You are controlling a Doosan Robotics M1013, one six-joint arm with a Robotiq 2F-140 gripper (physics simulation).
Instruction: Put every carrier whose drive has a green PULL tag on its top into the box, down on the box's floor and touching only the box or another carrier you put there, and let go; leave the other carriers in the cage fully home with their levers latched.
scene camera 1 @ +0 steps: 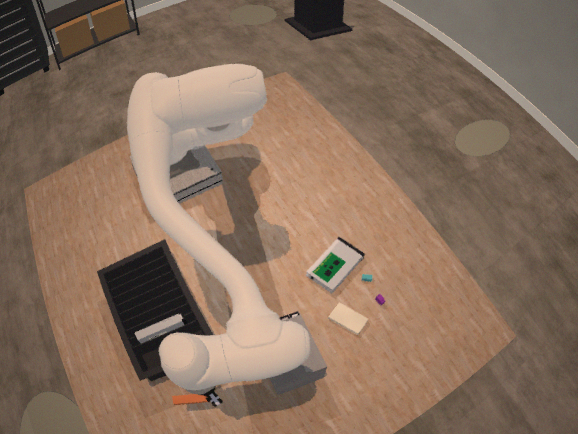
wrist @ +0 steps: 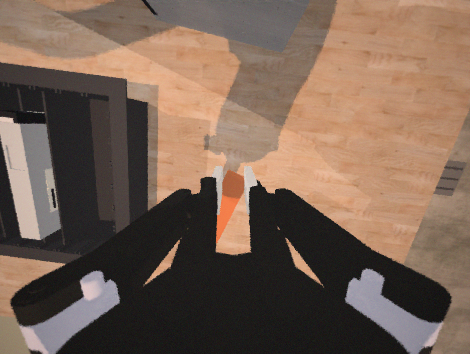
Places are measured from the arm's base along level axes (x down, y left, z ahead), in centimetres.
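Where they show: gripper, fingertip midpoint: (wrist: 233, 177); arm's base, link origin: (scene camera 1: 171, 161).
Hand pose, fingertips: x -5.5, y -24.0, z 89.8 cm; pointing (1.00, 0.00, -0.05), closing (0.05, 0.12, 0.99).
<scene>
Things, the pixels of their top centre, and the offset from my fingertips.
- orange bar, top centre: (wrist: 215, 222) (scene camera 1: 193, 398) dy -5.3, dx -1.4, dz -1.4 cm
- black box, top centre: (scene camera 1: 151, 307) dy -4.4, dx +2.9, dz -34.9 cm
- light grey carrier, top centre: (wrist: 17, 181) (scene camera 1: 159, 325) dy -4.4, dx +0.9, dz -27.0 cm
- grey housing, top centre: (scene camera 1: 287, 347) dy +25.5, dx +0.2, dz -4.0 cm
- cream block, top centre: (scene camera 1: 348, 317) dy +48.2, dx +10.6, dz -6.7 cm
- small teal piece, top centre: (scene camera 1: 367, 276) dy +61.2, dx +10.6, dz -15.9 cm
- small purple piece, top centre: (scene camera 1: 381, 298) dy +60.3, dx +9.8, dz -6.7 cm
My gripper (scene camera 1: 214, 398) (wrist: 233, 177) is shut on one end of an orange bar (scene camera 1: 187, 399) (wrist: 229, 212), beside the box's near end. The black box (scene camera 1: 145, 285) (wrist: 118, 150) with slatted ribs is at the left in both views. One light grey carrier (scene camera 1: 160, 328) (wrist: 31, 175) stands on edge in it; no green tag can be made out on it. A carrier (scene camera 1: 342, 261) with a green circuit board lies flat on the table, right of centre. A grey housing (scene camera 1: 300, 382) (wrist: 245, 22), possibly the cage, is largely under the arm; its carriers and levers are hidden.
A cream block (scene camera 1: 348, 319), a small teal piece (scene camera 1: 367, 277) and a small purple piece (scene camera 1: 380, 299) lie on the table's right side. Another grey unit (scene camera 1: 202, 175) stands partly behind the arm. The arm passes over the box's right side.
</scene>
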